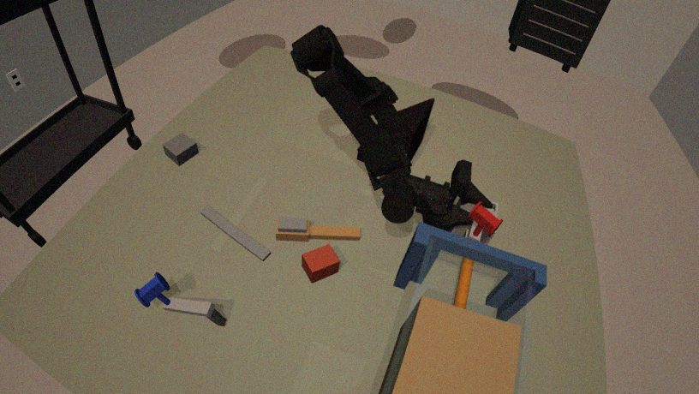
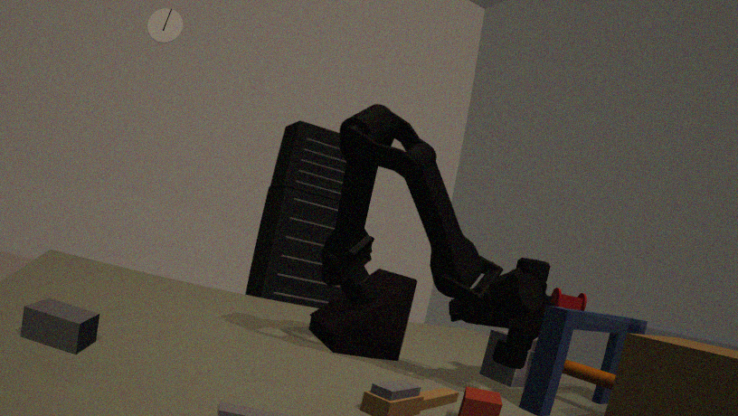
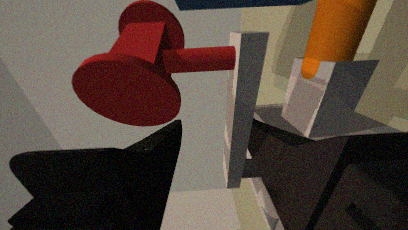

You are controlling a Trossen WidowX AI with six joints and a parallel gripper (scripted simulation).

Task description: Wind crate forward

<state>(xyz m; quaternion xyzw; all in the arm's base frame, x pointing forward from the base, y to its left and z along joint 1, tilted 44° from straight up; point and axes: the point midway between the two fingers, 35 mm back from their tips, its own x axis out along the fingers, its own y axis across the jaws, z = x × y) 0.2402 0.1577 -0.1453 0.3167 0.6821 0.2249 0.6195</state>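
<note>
My gripper tip is 10 mm to the left of the red-knobbed winch handle, 10 mm short of it and 10 mm above it. From my gripper tip the other things lie so: grey winch: 100 mm below, 60 mm behind, 10 mm to the right; wooden brush: 340 mm to the right, 120 mm below, 80 mm ahead; red knob: 50 mm ahead, 20 mm to the right, 20 mm above.
</note>
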